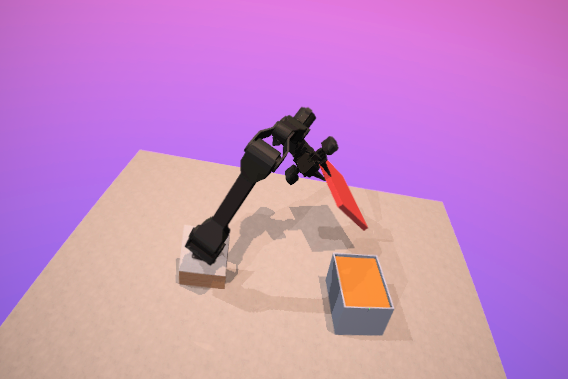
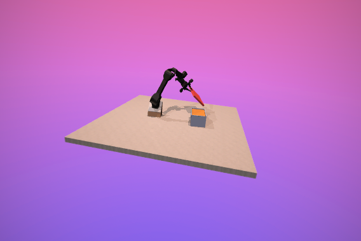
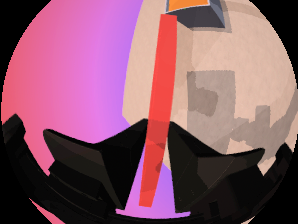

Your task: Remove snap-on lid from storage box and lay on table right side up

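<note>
Right now the red lid is 50 mm ahead of my gripper tip, 30 mm to the left of it and 50 mm below it. The rest, counted from my gripper tip: grey storage box: 110 mm ahead, 310 mm to the right, 170 mm below.
</note>
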